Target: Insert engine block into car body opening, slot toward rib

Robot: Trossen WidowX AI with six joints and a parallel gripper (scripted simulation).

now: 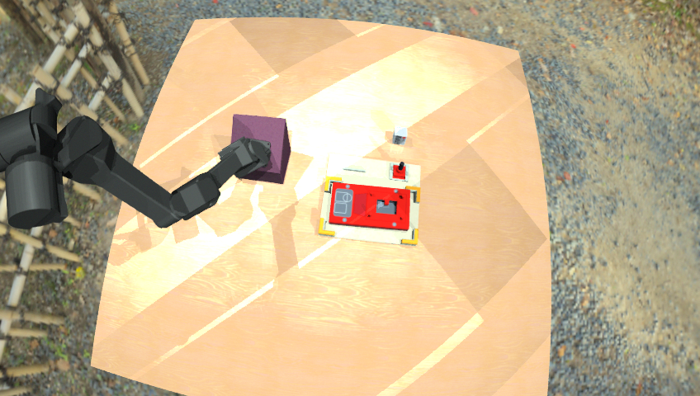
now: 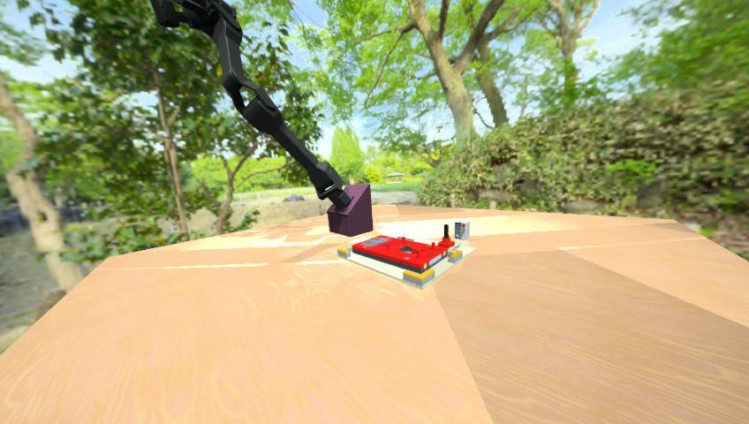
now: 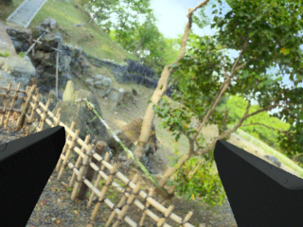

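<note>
Right now the grey engine block is 68 cm below my gripper tip, 59 cm ahead of it and 58 cm to the left of it. From my gripper tip the other things lie so: black upright peg: 68 cm below, 61 cm ahead, 47 cm to the left.
</note>
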